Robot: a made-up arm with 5 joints. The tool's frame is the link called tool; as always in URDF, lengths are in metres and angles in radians. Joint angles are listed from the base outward. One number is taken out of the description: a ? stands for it. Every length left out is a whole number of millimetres.
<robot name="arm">
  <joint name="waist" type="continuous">
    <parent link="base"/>
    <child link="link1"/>
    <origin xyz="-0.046 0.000 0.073" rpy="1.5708 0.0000 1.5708"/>
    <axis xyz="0 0 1"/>
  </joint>
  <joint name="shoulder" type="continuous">
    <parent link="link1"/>
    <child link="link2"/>
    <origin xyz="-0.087 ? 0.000" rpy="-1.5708 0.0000 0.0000"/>
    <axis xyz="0 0 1"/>
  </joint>
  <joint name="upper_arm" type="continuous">
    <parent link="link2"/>
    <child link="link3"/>
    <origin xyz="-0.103 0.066 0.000" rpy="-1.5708 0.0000 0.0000"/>
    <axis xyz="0 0 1"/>
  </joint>
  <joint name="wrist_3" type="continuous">
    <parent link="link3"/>
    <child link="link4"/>
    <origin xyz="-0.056 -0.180 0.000" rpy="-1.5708 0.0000 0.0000"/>
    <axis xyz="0 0 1"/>
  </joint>
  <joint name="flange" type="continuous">
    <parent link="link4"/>
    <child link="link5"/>
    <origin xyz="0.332 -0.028 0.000" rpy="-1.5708 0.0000 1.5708"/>
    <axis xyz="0 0 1"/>
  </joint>
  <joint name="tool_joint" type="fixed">
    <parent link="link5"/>
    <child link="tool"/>
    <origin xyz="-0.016 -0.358 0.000" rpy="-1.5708 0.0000 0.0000"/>
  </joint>
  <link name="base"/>
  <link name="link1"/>
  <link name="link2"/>
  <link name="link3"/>
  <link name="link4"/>
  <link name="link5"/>
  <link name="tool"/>
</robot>
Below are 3 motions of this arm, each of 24 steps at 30 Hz.
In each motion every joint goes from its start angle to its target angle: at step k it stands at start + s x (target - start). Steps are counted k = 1, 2, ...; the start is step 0. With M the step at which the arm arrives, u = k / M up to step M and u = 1 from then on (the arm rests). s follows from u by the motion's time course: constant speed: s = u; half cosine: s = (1 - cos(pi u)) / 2; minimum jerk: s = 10 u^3 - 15 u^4 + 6 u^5.
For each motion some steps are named. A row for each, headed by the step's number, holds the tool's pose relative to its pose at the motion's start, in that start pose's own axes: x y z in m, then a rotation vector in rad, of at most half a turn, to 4 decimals.
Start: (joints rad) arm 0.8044 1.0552 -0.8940 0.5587 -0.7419
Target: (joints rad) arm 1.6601 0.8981 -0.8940 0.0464 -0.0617
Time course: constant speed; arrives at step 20
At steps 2, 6, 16, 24:
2: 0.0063 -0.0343 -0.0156 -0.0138 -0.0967 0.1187
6: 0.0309 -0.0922 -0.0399 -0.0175 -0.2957 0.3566
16: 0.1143 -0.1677 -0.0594 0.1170 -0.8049 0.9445
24: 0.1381 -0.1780 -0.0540 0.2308 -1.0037 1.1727

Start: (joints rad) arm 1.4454 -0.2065 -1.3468 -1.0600 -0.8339
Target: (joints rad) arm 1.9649 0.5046 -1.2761 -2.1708 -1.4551
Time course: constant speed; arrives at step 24
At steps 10, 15, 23, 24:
10: -0.2077 -0.2886 -0.0685 -0.2330 0.1490 0.5687
15: -0.2093 -0.4802 -0.1137 -0.4295 0.1439 0.8173
23: -0.0548 -0.7639 -0.1674 -0.8353 0.0127 1.1123
24: -0.0241 -0.7931 -0.1700 -0.8918 -0.0148 1.1375

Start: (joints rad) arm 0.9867 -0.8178 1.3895 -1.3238 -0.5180
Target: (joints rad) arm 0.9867 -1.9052 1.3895 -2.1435 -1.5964
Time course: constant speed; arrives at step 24
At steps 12, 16, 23, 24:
12: -0.3460 -0.1207 0.1900 0.1664 0.5445 0.6007
16: -0.4075 -0.2228 0.2381 0.1596 0.6590 0.8181
23: -0.4397 -0.4230 0.2681 0.0725 0.7637 1.1829
24: -0.4372 -0.4506 0.2664 0.0529 0.7684 1.2310

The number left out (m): 0.045
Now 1 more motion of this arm.
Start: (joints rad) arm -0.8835 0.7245 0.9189 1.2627 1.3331
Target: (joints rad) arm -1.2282 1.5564 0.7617 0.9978 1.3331
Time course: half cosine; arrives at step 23
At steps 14, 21, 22, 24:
14: 0.0929 0.1703 0.2587 0.7258 -0.1365 -0.0961
21: 0.1083 0.1820 0.4094 1.0854 -0.1728 -0.1090
22: 0.1086 0.1814 0.4160 1.1015 -0.1739 -0.1092
24: 0.1086 0.1812 0.4182 1.1069 -0.1743 -0.1093

